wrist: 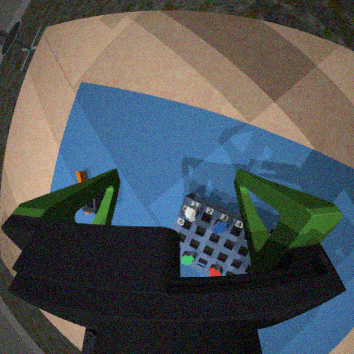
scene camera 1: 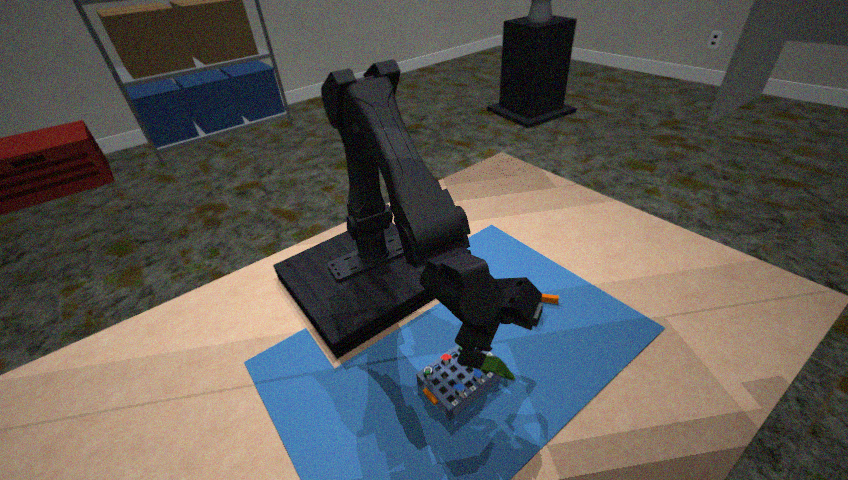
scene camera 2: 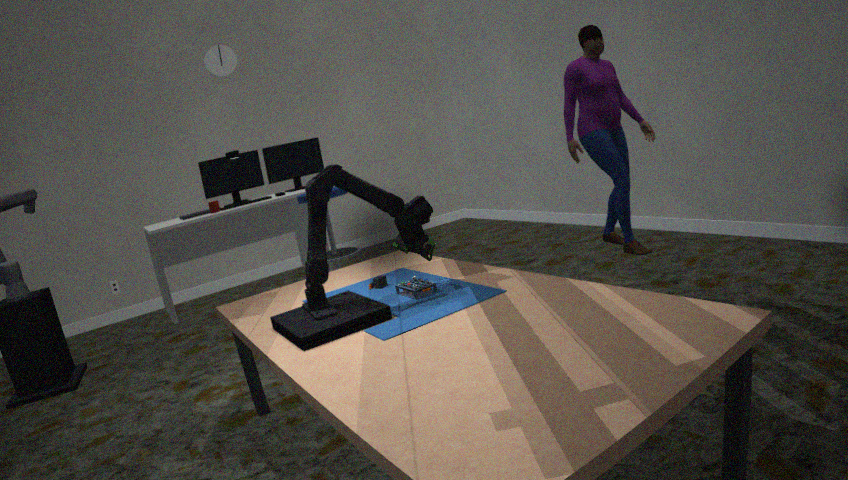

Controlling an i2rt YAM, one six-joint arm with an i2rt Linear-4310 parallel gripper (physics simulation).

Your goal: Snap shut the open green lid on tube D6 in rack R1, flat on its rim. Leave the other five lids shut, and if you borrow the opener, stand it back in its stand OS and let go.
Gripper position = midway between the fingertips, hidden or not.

The gripper [scene camera 1: 523, 349] is open, holding nothing.
The gripper shows as well in the wrist view [wrist: 176, 174].
